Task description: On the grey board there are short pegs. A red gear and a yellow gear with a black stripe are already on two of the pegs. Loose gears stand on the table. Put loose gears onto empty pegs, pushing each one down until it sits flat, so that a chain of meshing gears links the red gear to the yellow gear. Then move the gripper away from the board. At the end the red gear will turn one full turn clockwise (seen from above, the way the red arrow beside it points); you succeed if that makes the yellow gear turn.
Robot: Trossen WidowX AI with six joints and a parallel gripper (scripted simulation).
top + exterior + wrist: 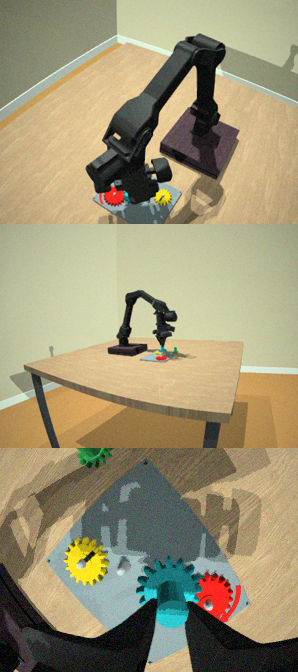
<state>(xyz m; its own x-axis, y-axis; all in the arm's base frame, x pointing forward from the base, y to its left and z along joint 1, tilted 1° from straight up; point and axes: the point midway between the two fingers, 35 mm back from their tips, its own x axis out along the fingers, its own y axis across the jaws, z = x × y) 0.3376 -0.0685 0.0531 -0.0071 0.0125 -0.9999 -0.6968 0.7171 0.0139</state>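
Right now my gripper tip is 10 mm short of the red gear, 50 mm to the left of it and 60 mm above it. From my gripper tip the other things lie so: yellow gear (60 mm behind, 70 mm to the left, 60 mm below); then teal gear (10 mm below); then red arrow (30 mm ahead, 90 mm to the right, 60 mm below).
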